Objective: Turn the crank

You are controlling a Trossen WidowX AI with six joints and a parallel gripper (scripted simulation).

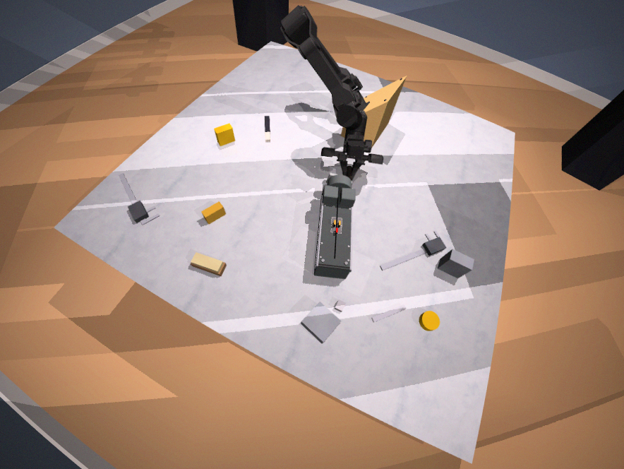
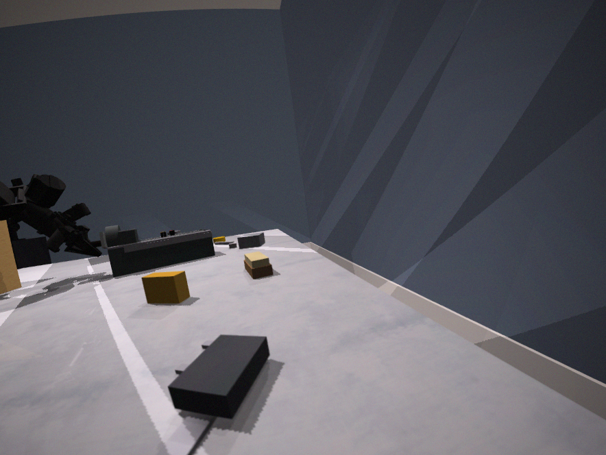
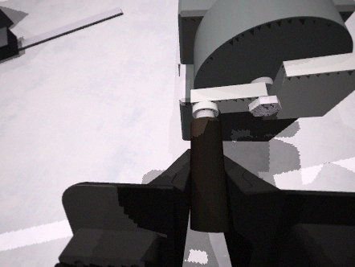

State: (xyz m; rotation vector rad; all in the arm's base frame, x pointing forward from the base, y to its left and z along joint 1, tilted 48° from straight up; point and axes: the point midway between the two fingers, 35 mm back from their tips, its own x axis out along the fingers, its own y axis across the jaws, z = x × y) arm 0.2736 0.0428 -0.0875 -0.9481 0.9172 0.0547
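Right now the red pointer is 190 mm ahead of my gripper tip, 50 mm to the left of it and 30 mm above it. The rest, counted from my gripper tip: yellow disc (250 mm ahead, 390 mm to the left, 50 mm below); yellow cube (20 mm ahead, 470 mm to the right, 20 mm below); dark brown crank handle (10 mm behind, 10 mm to the right, 30 mm above).
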